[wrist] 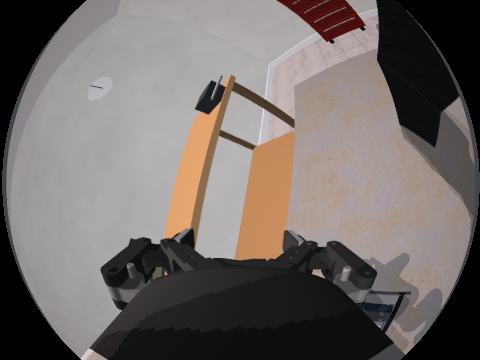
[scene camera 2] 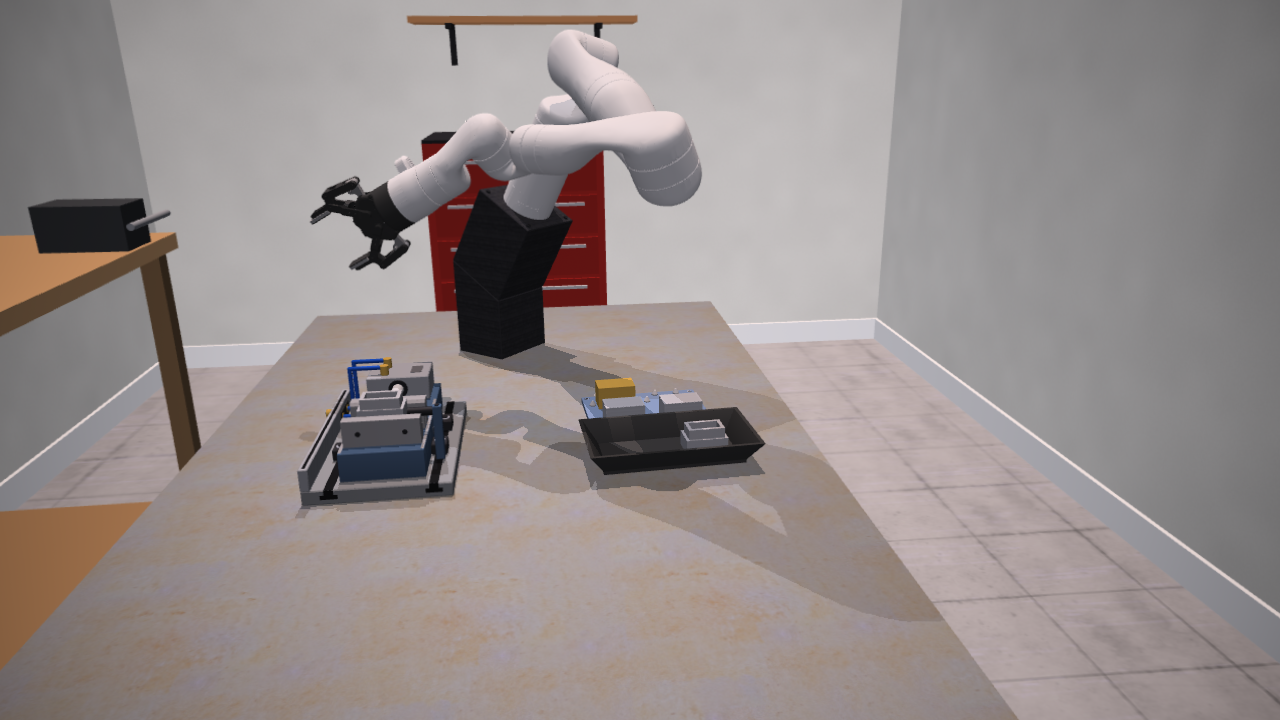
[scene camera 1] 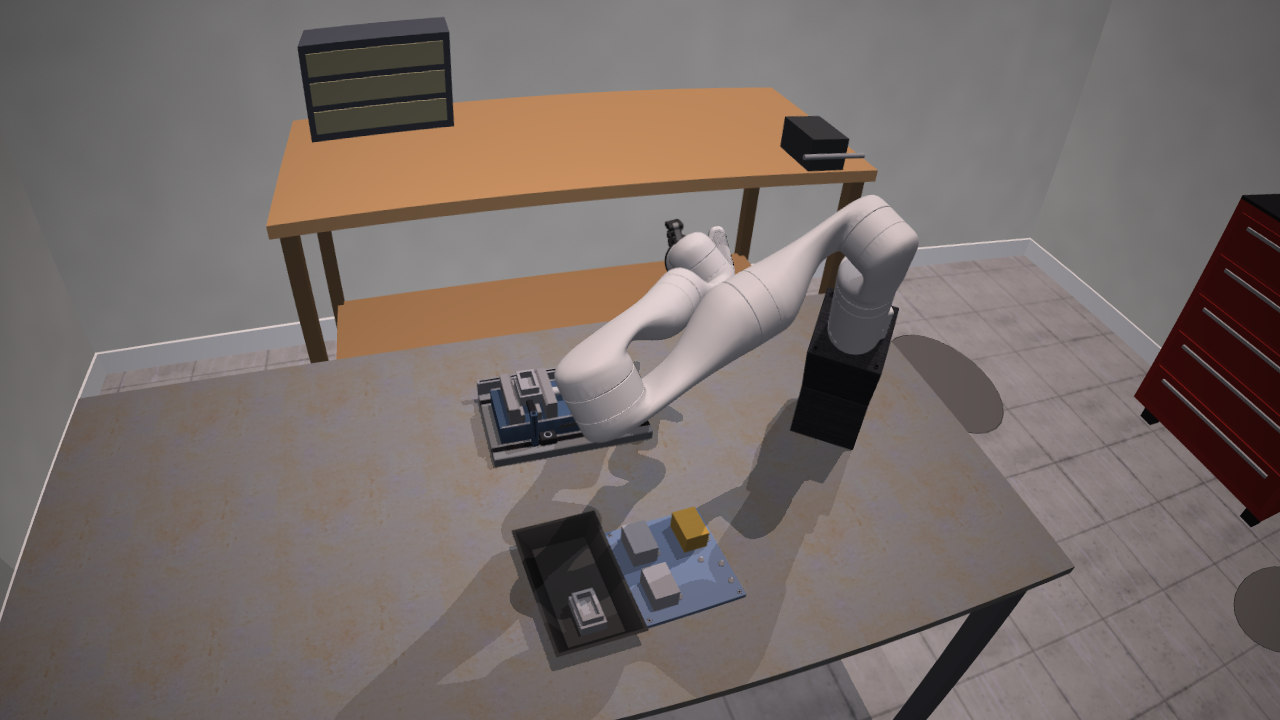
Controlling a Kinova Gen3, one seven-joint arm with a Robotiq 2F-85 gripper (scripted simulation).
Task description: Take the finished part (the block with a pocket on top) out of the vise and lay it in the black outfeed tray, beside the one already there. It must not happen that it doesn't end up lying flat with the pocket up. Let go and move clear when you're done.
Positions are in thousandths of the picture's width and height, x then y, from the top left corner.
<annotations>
yellow block: scene camera 2 488, 538; scene camera 1 537, 730; not seen in the wrist view (out of frame)
</annotations>
